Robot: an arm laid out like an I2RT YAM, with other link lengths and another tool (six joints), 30 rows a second.
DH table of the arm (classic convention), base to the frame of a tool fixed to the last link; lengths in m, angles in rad. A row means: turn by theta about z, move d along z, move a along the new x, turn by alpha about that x. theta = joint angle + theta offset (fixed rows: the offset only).
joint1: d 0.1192, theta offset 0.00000, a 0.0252, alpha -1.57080
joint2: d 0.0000, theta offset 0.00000, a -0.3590, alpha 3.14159
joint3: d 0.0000, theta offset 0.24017, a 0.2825, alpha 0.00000
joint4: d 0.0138, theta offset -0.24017, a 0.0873, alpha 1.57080
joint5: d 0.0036, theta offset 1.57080, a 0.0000, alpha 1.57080
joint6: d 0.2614, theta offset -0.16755, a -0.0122, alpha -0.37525
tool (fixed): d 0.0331, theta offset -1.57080, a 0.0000, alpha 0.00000
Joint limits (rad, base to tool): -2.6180..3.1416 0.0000..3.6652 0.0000..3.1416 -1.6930..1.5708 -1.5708..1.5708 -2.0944..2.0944
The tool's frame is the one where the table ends.
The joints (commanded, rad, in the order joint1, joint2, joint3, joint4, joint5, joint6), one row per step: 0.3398 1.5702 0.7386 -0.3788 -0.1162 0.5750; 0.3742 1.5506 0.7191 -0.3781 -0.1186 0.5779; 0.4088 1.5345 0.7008 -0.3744 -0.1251 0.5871; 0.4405 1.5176 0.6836 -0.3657 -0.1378 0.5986; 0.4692 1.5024 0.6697 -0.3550 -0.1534 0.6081; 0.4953 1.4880 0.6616 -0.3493 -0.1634 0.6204
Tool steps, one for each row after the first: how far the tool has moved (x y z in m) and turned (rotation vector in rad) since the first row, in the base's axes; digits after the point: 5 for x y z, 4 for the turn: -0.01229 0.01010 0.00018 0.0032 0.0007 0.0326; -0.02431 0.02119 0.00006 0.0120 0.0038 0.0609; -0.03476 0.03338 0.00149 0.0293 0.0037 0.0866; -0.04362 0.04580 0.00392 0.0500 0.0016 0.1123; -0.05055 0.05626 0.00727 0.0668 -0.0014 0.1311
